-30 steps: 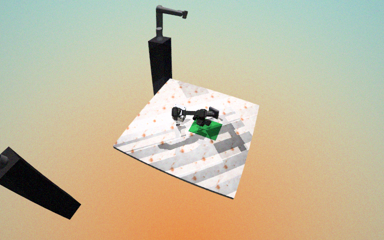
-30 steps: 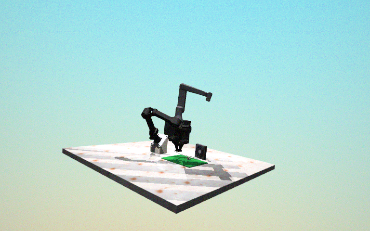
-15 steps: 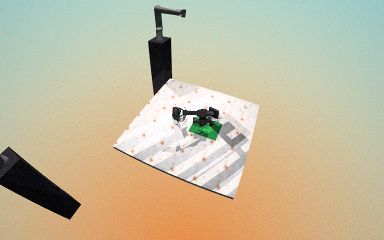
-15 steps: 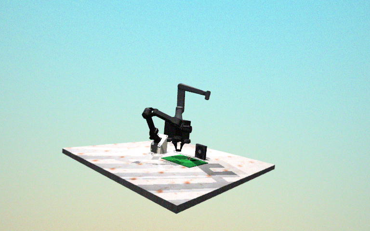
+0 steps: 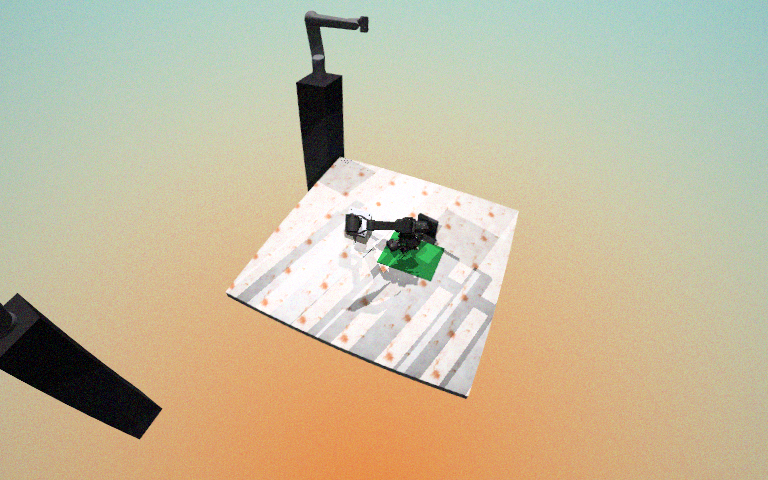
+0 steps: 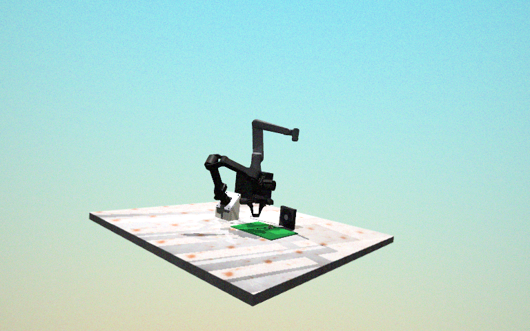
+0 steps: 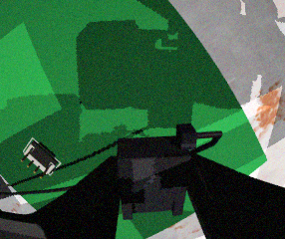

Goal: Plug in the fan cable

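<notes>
Now: the dark fan plug 10 mm behind my gripper tip. The rest, counted from my gripper tip: green board: 90 mm below, 50 mm to the left, 30 mm ahead; black fan: 230 mm to the left, 40 mm ahead, 20 mm below.
</notes>
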